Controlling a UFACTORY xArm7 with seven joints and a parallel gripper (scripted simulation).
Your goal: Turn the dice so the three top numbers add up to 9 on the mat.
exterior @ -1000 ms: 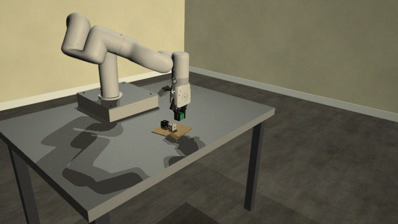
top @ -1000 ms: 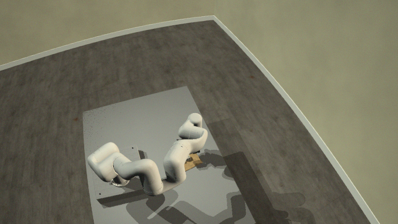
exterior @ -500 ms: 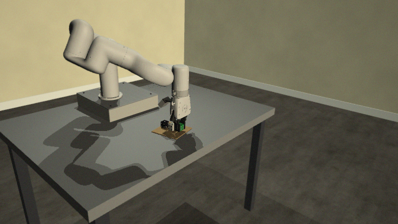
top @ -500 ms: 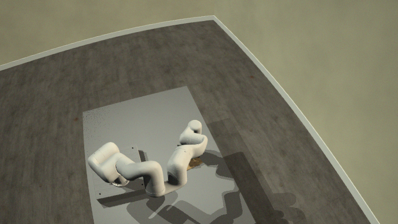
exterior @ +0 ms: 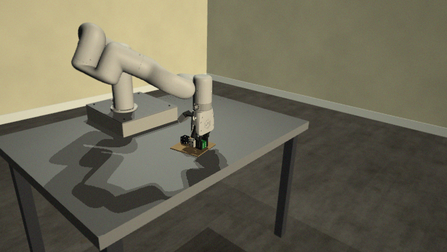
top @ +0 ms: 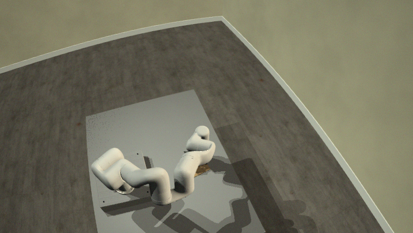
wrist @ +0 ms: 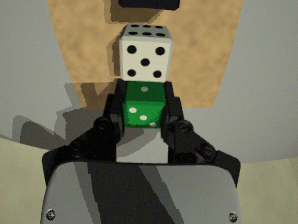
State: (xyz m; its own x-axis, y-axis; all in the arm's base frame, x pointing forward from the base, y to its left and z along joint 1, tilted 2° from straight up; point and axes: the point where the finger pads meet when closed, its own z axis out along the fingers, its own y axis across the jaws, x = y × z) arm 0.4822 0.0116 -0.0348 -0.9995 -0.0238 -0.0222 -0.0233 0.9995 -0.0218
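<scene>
The green die lies 10 mm below my hand. From my hand the other things lie so: black die: 90 mm behind, 10 mm below; then white die: 40 mm behind, 10 mm below; then tan mat: 40 mm behind, 30 mm below.
</scene>
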